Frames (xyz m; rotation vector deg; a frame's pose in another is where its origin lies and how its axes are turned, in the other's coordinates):
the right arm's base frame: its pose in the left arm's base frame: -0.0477 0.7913 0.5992 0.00 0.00 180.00
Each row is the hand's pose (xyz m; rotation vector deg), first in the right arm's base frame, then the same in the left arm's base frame.
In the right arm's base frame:
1: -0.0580 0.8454 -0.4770 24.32 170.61 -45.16
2: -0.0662 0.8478 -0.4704 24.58 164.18 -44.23
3: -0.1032 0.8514 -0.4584 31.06 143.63 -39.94
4: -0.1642 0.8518 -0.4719 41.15 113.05 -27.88
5: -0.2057 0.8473 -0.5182 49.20 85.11 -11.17
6: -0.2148 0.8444 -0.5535 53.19 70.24 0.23
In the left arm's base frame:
1: 0.0103 -0.0541 0.1222 -149.11 21.25 2.51
2: 0.0185 -0.0565 0.1288 -148.18 22.18 11.11
3: 0.0555 -0.0601 0.1408 -142.51 30.82 37.28
4: 0.1165 -0.0605 0.1273 -129.23 47.04 75.86
5: 0.1580 -0.0560 0.0810 -111.66 64.55 110.98
6: 0.1671 -0.0531 0.0457 99.66 -75.47 -129.21

